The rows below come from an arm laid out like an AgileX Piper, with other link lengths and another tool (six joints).
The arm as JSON. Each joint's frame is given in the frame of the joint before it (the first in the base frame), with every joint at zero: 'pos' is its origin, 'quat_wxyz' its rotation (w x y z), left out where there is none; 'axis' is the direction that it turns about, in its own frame. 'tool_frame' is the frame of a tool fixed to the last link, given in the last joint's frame.
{
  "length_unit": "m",
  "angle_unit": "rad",
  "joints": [
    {
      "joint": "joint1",
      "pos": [
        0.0,
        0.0,
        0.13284
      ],
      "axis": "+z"
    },
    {
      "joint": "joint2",
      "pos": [
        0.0,
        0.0,
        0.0
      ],
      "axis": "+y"
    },
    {
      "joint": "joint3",
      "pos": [
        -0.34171,
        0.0,
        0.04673
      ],
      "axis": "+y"
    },
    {
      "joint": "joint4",
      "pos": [
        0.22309,
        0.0,
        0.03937
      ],
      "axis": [
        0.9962,
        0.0,
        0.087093
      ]
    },
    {
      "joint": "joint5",
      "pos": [
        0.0,
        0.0,
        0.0
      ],
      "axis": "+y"
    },
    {
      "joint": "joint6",
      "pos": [
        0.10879,
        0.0,
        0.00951
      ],
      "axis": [
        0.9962,
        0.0,
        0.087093
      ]
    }
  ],
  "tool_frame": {
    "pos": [
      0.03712,
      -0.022,
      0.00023
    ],
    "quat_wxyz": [
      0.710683,
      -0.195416,
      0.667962,
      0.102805
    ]
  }
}
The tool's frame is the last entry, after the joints.
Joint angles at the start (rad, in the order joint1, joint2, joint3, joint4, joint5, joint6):
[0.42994 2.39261 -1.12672 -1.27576 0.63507 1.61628]
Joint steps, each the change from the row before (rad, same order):
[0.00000 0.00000 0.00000 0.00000 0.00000 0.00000]
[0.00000 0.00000 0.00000 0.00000 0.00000 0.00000]
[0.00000 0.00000 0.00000 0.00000 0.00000 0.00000]
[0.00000 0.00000 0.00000 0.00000 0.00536 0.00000]
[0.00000 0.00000 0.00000 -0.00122 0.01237 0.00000]
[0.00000 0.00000 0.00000 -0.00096 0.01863 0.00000]
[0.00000 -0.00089 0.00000 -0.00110 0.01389 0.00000]
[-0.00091 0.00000 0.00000 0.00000 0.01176 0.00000]
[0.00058 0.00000 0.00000 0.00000 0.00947 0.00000]
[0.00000 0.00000 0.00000 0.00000 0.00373 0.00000]
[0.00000 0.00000 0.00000 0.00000 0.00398 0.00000]
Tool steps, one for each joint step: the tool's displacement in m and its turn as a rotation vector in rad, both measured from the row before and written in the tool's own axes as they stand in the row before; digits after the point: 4 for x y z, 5 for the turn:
[0.0000 0.0000 0.0000 0.00000 0.00000 0.00000]
[0.0000 0.0000 0.0000 0.00000 0.00000 0.00000]
[0.0000 0.0000 0.0000 0.00000 0.00000 0.00000]
[0.0001 -0.0007 -0.0004 0.00535 0.00034 0.00016]
[0.0000 -0.0015 -0.0010 0.01239 0.00052 -0.00083]
[0.0001 -0.0023 -0.0015 0.01863 0.00096 -0.00039]
[-0.0002 -0.0017 -0.0014 0.01369 -0.00023 -0.00046]
[0.0001 -0.0018 -0.0009 0.01203 0.00088 0.00119]
[0.0001 -0.0009 -0.0008 0.00926 0.00050 -0.00026]
[0.0000 -0.0005 -0.0003 0.00372 0.00024 0.00011]
[0.0000 -0.0005 -0.0003 0.00397 0.00025 0.00012]

